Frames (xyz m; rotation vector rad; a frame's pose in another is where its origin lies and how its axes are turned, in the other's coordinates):
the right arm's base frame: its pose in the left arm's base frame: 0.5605 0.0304 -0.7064 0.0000 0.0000 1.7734
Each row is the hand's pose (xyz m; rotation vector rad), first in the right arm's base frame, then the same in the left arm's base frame.
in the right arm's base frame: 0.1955 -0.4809 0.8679 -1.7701 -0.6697 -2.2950
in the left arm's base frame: 0.9922 0.3187 0.1615 -0.4566 -1.3669 -0.9576
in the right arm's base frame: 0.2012 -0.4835 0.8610 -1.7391 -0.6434 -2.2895
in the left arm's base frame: 0.9936 0.3248 0.1546 -0.4588 -1.3405 -0.9346
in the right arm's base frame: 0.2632 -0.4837 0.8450 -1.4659 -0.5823 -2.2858
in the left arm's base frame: 0.9813 0.3855 0.1386 -0.3688 -1.1675 -0.8135
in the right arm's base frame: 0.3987 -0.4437 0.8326 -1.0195 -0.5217 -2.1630
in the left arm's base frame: 0.9149 0.5102 0.1262 -0.1936 -0.9034 -0.5493
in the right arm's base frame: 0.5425 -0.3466 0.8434 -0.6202 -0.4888 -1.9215
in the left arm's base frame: 0.7908 0.6315 0.1370 -0.0111 -0.6688 -0.2258
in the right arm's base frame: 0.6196 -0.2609 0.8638 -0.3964 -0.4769 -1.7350
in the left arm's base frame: 0.6914 0.6898 0.1574 0.1042 -0.5326 -0.0105
